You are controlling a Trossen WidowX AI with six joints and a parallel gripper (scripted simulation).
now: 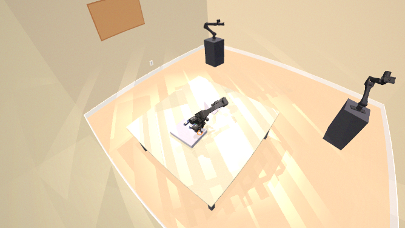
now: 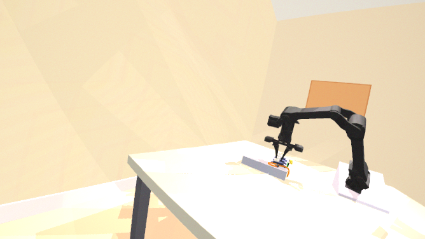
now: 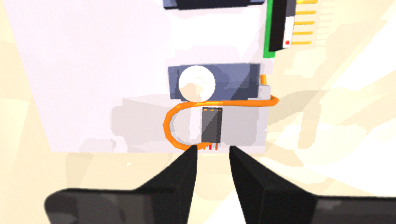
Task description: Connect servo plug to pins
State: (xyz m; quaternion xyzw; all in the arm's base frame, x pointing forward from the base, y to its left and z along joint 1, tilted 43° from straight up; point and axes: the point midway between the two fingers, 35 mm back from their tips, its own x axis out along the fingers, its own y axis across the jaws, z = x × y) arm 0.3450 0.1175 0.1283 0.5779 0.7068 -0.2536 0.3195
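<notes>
The white band is 90 mm to the right of my gripper tip, 40 mm behind it and 20 mm below it. Round my gripper tip: green strip (130 mm to the right, 40 mm below, 30 mm behind); then printed holder (130 mm ahead, 100 mm to the right, 70 mm below); then red dot (80 mm to the right, 40 mm behind, 20 mm below).
</notes>
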